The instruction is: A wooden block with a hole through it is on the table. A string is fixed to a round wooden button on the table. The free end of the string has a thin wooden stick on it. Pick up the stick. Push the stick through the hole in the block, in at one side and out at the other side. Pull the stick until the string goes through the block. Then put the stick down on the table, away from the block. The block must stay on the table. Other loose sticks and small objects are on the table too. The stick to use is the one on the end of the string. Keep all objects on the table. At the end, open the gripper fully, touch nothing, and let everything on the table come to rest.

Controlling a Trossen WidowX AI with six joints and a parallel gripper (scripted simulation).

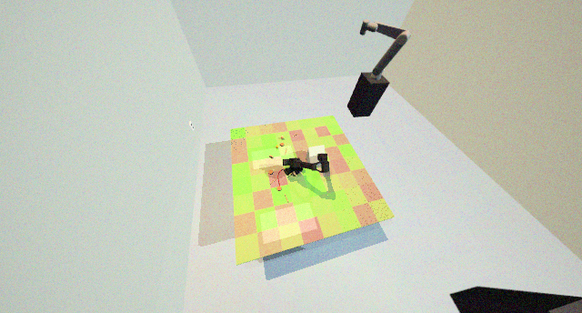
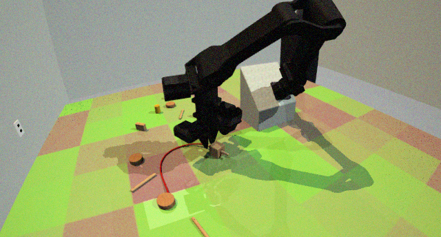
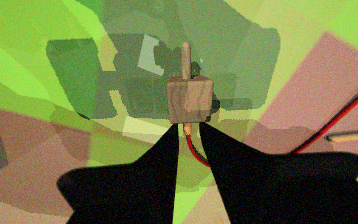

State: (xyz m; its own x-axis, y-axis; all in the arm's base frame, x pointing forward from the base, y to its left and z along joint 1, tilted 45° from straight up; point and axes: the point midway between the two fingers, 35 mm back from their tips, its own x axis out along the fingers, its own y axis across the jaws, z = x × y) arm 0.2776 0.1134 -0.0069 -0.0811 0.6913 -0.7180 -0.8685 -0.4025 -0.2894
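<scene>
My gripper tip is now 10 mm to the right of the thin wooden stick and 10 mm past it. Round my gripper tip: round wooden button: 150 mm to the left, 150 mm ahead, 10 mm below; small block: 200 mm to the right, 190 mm ahead.
</scene>
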